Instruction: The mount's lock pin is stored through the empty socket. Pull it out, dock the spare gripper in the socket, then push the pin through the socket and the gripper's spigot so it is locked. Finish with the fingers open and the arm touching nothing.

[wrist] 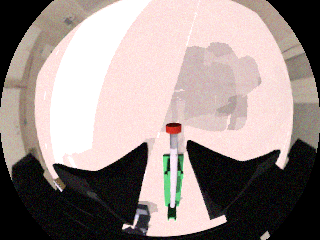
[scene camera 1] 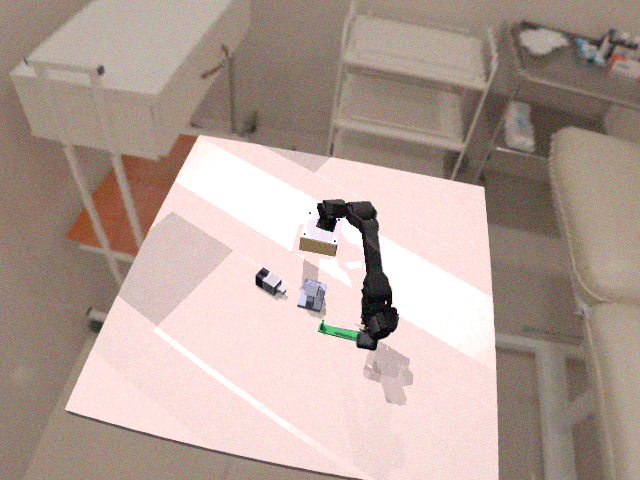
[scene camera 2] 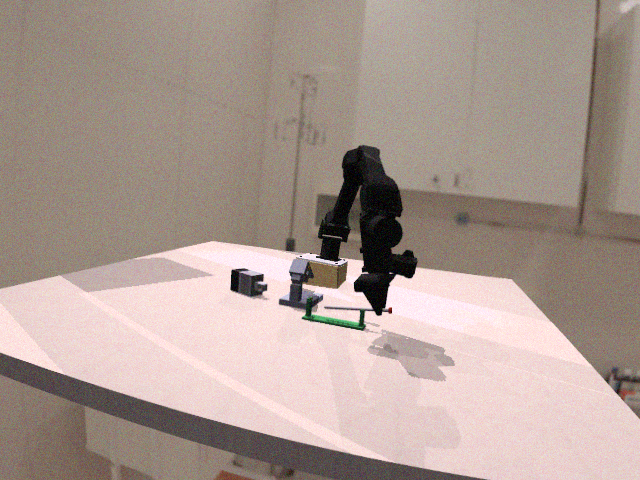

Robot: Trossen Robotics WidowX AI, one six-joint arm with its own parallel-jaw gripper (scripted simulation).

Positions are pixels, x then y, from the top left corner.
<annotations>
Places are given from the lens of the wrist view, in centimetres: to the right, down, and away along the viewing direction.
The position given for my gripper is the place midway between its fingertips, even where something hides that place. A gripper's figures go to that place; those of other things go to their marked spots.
my gripper (wrist: 167, 145): 1, 3, 9
green rack (wrist: 171, 214): 2, 18, 11
</annotations>
